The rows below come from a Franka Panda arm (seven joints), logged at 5 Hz.
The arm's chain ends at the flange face. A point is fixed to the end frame.
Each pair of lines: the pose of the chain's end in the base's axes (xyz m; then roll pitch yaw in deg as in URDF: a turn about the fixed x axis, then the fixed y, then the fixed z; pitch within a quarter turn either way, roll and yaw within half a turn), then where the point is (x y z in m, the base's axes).
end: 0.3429, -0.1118, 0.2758, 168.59, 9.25, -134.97
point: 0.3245 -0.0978 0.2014
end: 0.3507, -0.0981, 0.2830, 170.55, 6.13, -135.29
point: 0.3314 -0.0886 0.2082
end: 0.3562, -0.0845, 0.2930, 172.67, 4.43, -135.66
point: 0.3373 -0.0783 0.2177
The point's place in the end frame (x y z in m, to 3 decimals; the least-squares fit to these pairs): 0.015 0.008 0.076
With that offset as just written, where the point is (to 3 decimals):
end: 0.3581, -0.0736, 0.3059, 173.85, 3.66, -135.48
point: 0.340 -0.069 0.230
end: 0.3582, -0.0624, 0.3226, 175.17, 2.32, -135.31
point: 0.340 -0.061 0.247
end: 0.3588, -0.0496, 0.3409, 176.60, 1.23, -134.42
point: 0.341 -0.050 0.265
